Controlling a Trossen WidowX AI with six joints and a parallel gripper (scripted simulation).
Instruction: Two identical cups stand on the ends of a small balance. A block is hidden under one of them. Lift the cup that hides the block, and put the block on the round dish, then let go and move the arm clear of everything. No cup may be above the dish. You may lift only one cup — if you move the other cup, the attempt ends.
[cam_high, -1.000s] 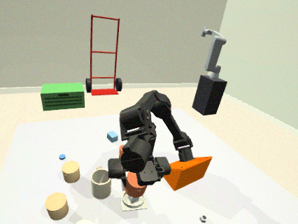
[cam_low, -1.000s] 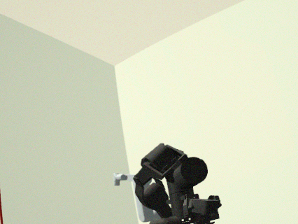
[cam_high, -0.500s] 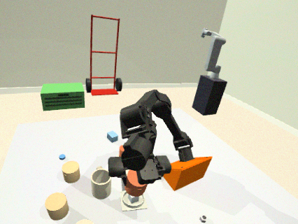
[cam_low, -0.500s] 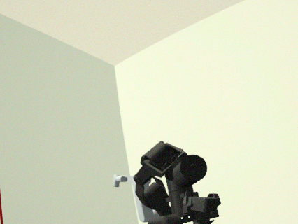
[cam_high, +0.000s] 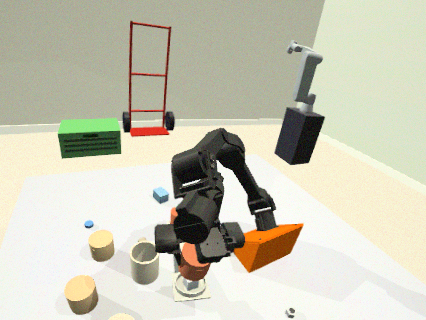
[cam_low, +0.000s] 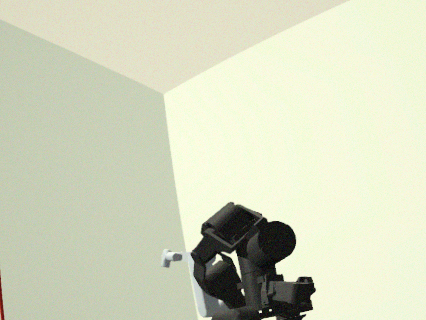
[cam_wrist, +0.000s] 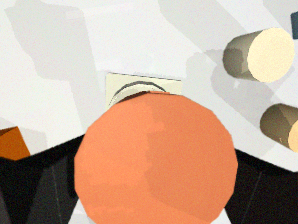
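The white block lies 80 mm below my gripper tip and 10 mm to the right of it. Round my gripper tip: beige mug 130 mm to the right, 130 mm below, 90 mm ahead; then orange cup 20 mm to the left, 10 mm above; then hex nut 250 mm behind, 160 mm below, 130 mm to the left.
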